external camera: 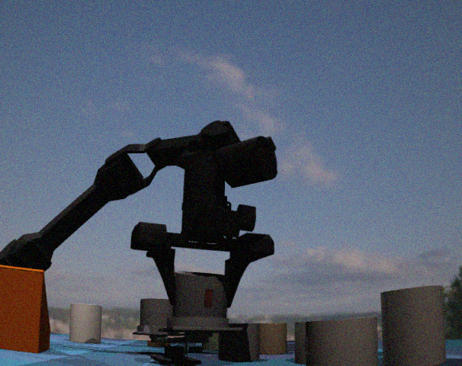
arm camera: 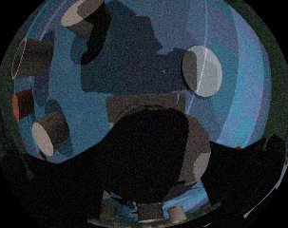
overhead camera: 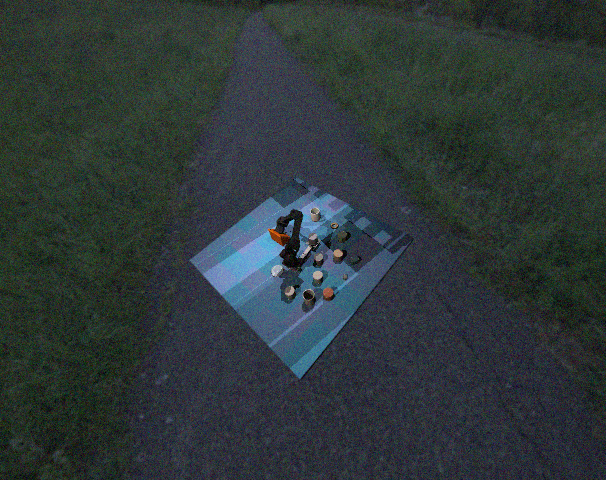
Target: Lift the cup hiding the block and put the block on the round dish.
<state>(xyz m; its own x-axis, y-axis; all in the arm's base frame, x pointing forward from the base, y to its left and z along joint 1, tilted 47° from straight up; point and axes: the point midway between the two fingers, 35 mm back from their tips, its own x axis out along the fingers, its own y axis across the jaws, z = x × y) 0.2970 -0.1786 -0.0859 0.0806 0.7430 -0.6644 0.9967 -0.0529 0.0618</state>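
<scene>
My gripper tip is now 1 cm to the right of the block and 1 cm above it. The rest, counted from my gripper tip: balance beam 14 cm to the left, 6 cm below; then round dish 11 cm behind, 8 cm to the right, 8 cm below; then balance 1 cm behind, 14 cm to the left, 5 cm below.
</scene>
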